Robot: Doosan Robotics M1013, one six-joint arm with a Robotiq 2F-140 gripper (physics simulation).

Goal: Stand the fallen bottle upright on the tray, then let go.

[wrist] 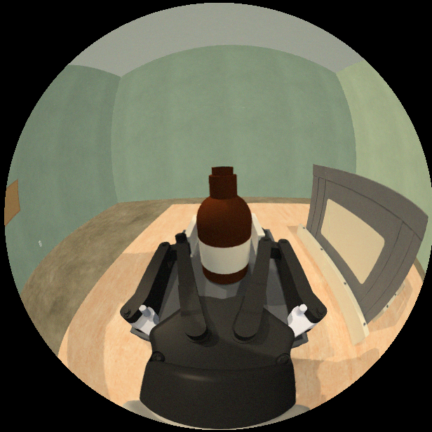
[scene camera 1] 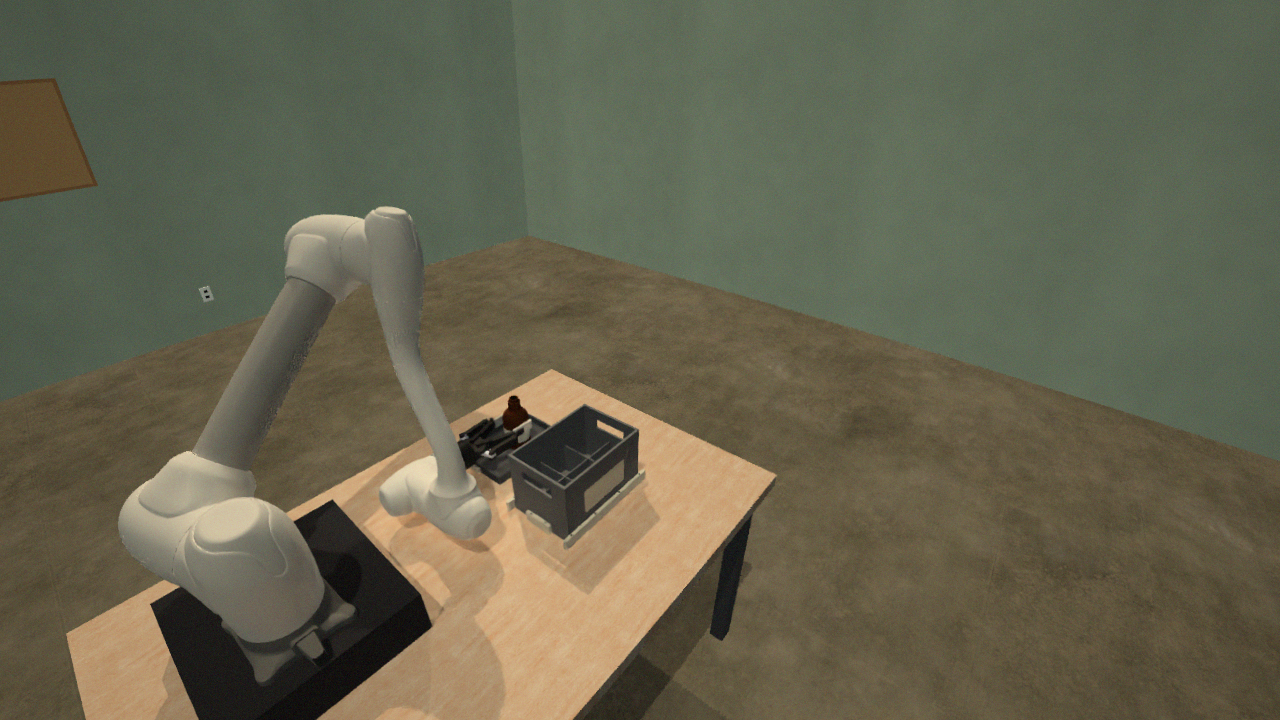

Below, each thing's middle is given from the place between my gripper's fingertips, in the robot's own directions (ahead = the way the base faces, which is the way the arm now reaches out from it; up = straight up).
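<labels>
I find the brown bottle (scene camera 1: 515,415) 20 mm behind my hand.
</labels>
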